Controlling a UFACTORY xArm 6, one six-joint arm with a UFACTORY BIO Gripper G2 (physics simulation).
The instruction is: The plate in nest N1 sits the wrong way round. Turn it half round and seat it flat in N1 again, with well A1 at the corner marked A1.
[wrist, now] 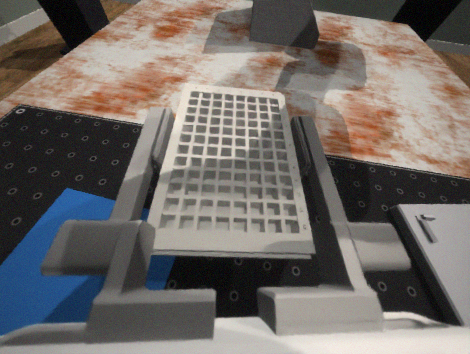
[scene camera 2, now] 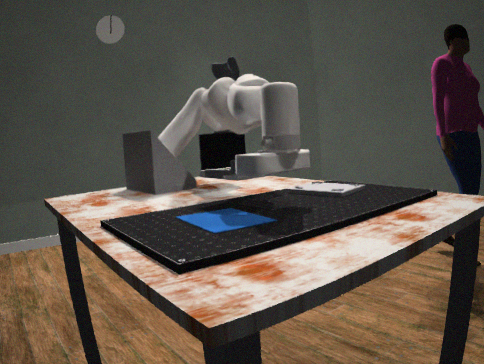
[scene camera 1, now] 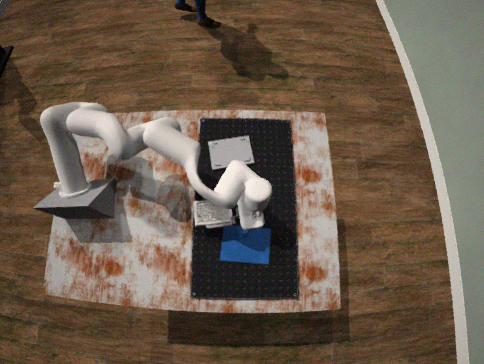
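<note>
The plate (scene camera 1: 212,212) (scene camera 2: 216,171) (wrist: 229,165), a white grid of square wells, is held level above the black board. My gripper (scene camera 1: 215,216) (wrist: 232,135) is shut on its two long sides. Small marks run along the plate's far and right edges in the wrist view, too blurred to read. A light grey nest (scene camera 1: 231,152) (scene camera 2: 332,187) (wrist: 447,260) with small corner brackets lies on the board, unoccupied, apart from the plate; in the wrist view it is at the right. No N1 or A1 label is legible.
A flat blue rectangle (scene camera 1: 245,252) (scene camera 2: 212,220) (wrist: 65,225) lies on the black perforated board (scene camera 1: 245,286) (scene camera 2: 150,242) (wrist: 45,155), near the gripper on the side away from the nest. The arm's grey wedge base (scene camera 1: 90,200) (scene camera 2: 160,167) (wrist: 282,25) stands on the rust-stained table (scene camera 1: 150,280) (scene camera 2: 240,280).
</note>
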